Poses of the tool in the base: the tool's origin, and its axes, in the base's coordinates. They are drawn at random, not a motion.
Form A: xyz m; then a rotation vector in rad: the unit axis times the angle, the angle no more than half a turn.
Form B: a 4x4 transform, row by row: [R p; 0 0 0 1], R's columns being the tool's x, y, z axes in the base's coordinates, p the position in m. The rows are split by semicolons. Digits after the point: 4 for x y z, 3 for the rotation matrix.
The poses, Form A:
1: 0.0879 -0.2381 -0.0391 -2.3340 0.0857 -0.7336
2: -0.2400 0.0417 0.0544 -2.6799 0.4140 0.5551
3: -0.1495 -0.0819 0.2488 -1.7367 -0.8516 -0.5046
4: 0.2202 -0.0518 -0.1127 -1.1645 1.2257 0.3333
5: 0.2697 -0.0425 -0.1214 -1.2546 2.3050 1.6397
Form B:
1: 0.839 0.133 0.528 0.0879; -0.251 -0.767 0.591 -0.2381; 0.483 -0.628 -0.610 -0.0391; 0 0 0 1
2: 0.879 -0.353 -0.320 -0.2400; -0.206 -0.888 0.411 0.0417; -0.430 -0.296 -0.853 0.0544; 0 0 0 1
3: 0.653 0.753 -0.077 -0.1495; 0.294 -0.158 0.943 -0.0819; 0.698 -0.638 -0.325 0.2488; 0 0 0 1
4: 0.374 -0.745 0.552 0.2202; -0.362 0.431 0.826 -0.0518; -0.854 -0.509 -0.109 -0.1127; 0 0 0 1
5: -0.670 -0.629 -0.394 0.2697; -0.579 0.110 0.808 -0.0425; -0.465 0.770 -0.438 -0.1214; 0 0 0 1
